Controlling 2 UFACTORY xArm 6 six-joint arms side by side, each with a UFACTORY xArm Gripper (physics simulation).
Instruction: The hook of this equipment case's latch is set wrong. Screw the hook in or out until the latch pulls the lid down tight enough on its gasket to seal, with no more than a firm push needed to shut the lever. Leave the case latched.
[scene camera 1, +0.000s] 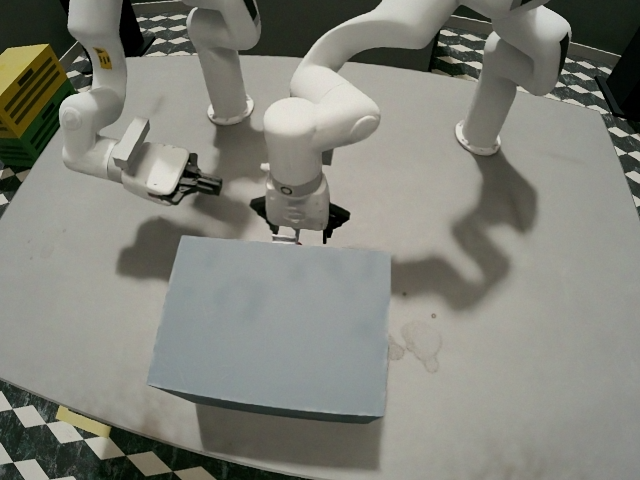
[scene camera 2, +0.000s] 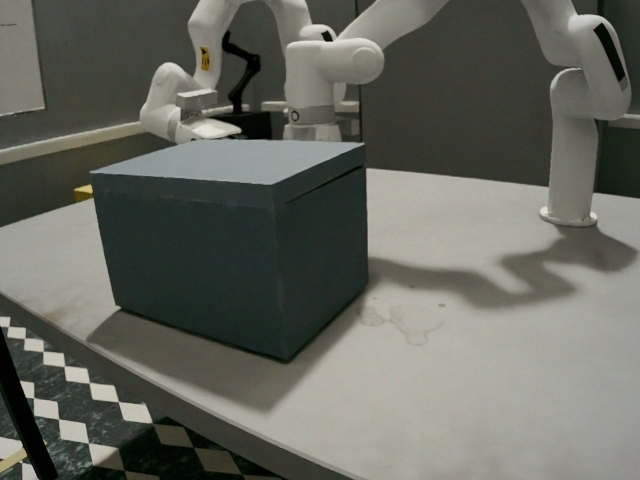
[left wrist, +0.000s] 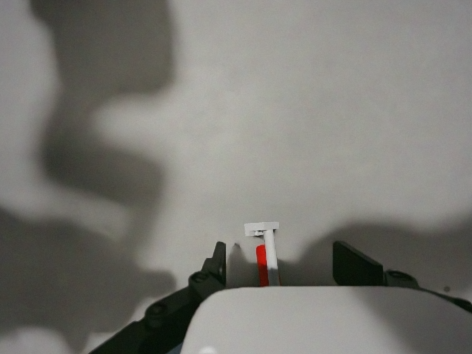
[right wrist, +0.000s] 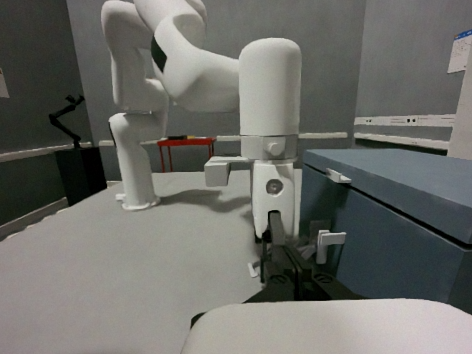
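Pixels of known places: left gripper, between the fingertips: (scene camera 1: 301, 233) (left wrist: 279, 259) (right wrist: 267, 259); right gripper, between the fingertips: (scene camera 1: 221, 187) (right wrist: 282, 264); left arm's base, origin of its link: (scene camera 1: 477, 138) (scene camera 2: 567, 217) (right wrist: 142, 203); right arm's base, origin of its link: (scene camera 1: 230, 109).
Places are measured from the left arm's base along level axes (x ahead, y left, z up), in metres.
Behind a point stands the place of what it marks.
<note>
The blue-grey case (scene camera 1: 273, 320) {x 0.591, y -0.405, z 0.208 m} (scene camera 2: 196, 248) {x 0.700, y -0.370, z 0.124 m} (right wrist: 390, 235) {x 0.482, y -0.501, z 0.156 m} stands with its lid on; a dark seam shows under the lid. A white catch (right wrist: 338, 176) {x 0.463, y -0.427, z 0.199 m} is on the lid's front. Below it, a white latch bracket (right wrist: 322, 246) {x 0.452, y -0.426, z 0.094 m} sits on the case front. The hook's white rod (left wrist: 271, 257) {x 0.370, y -0.413, z 0.067 m} with its T-shaped head (left wrist: 261, 229) {x 0.349, y -0.419, z 0.065 m} (right wrist: 252, 270) {x 0.349, y -0.426, z 0.059 m} sticks out away from the case, off the catch. The red lever (left wrist: 262, 265) {x 0.388, y -0.418, z 0.043 m} lies beside the rod. My left gripper (scene camera 1: 299, 236) {x 0.375, y -0.406, z 0.061 m} (left wrist: 279, 259) {x 0.375, y -0.406, z 0.061 m} is open around the rod and lever, touching neither visibly. My right gripper (scene camera 1: 219, 186) {x 0.359, y -0.541, z 0.165 m} (right wrist: 282, 264) {x 0.359, y -0.541, z 0.165 m} is shut and empty beside the latch.
The grey table (scene camera 1: 516, 361) {x 0.574, y 0.024, z 0.000 m} (scene camera 2: 491, 361) {x 0.599, y -0.053, z 0.000 m} carries both arm bases. The left arm stands over the case's latch side. Yellow and green crates (scene camera 1: 31, 93) are beyond the table at the left of scene camera 1. A red side table (right wrist: 187, 142) is in the background.
</note>
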